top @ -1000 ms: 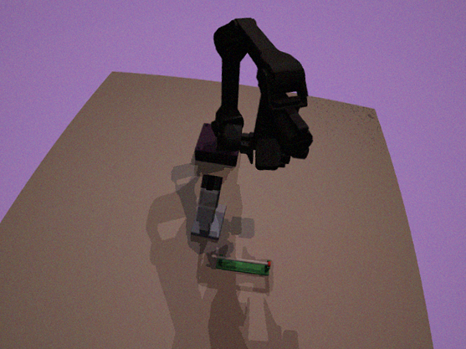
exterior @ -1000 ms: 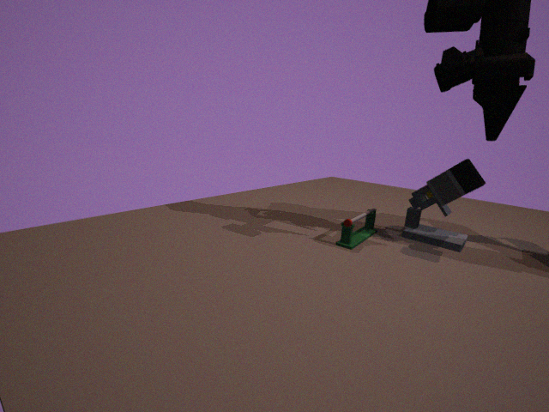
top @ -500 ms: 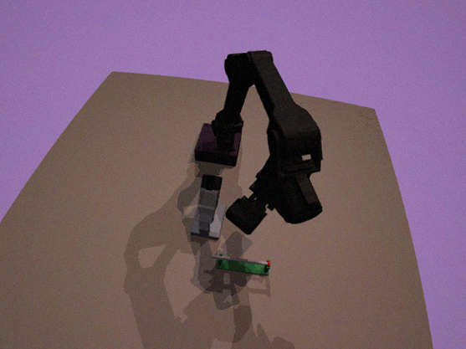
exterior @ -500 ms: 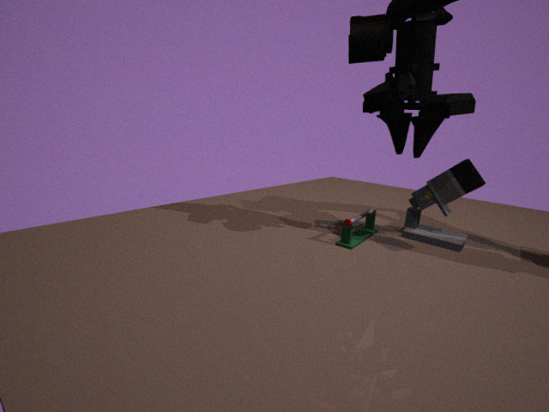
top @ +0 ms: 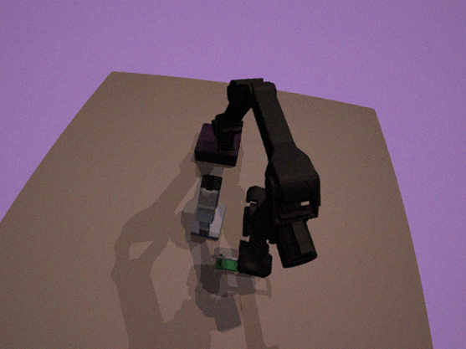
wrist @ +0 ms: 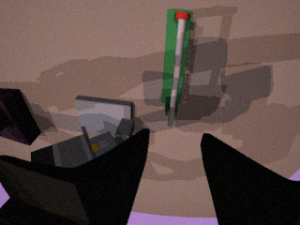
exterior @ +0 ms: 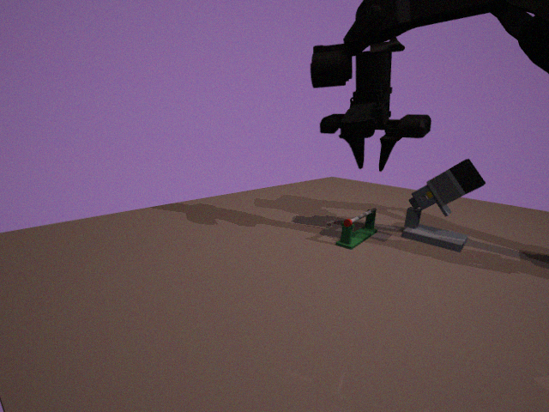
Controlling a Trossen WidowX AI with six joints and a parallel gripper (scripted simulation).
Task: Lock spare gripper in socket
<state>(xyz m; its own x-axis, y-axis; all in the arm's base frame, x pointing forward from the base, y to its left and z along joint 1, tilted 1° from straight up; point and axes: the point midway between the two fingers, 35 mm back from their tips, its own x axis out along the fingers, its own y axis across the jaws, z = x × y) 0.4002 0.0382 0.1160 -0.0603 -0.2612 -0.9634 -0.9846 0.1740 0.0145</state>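
The green cradle is 10 mm to the left of my gripper tip and 110 mm below it. Round my gripper tip: spare gripper 140 mm behind, 80 mm to the right, 20 mm below; grey mount 110 mm behind, 80 mm to the right, 80 mm below.
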